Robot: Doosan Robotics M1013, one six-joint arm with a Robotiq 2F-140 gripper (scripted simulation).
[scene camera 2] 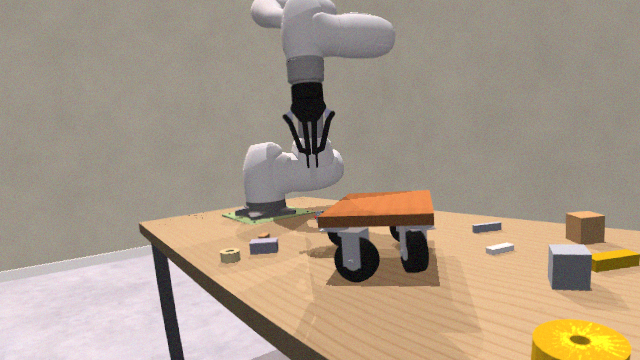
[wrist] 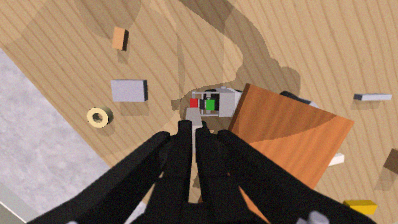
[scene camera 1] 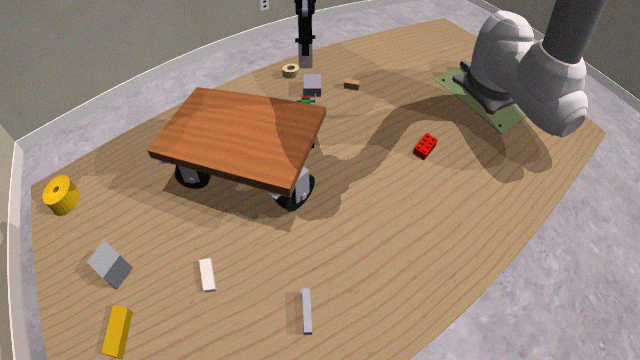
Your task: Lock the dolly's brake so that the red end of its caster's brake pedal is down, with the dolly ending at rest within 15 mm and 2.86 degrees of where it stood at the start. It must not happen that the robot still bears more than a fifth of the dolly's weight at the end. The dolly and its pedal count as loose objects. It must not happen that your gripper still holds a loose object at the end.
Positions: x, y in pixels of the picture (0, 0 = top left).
Scene:
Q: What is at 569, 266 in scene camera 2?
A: A grey cube.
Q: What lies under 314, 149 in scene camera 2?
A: My gripper.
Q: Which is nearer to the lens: the yellow cylinder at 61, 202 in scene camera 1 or the grey cube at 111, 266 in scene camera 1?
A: The grey cube.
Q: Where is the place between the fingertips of my gripper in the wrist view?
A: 193, 117

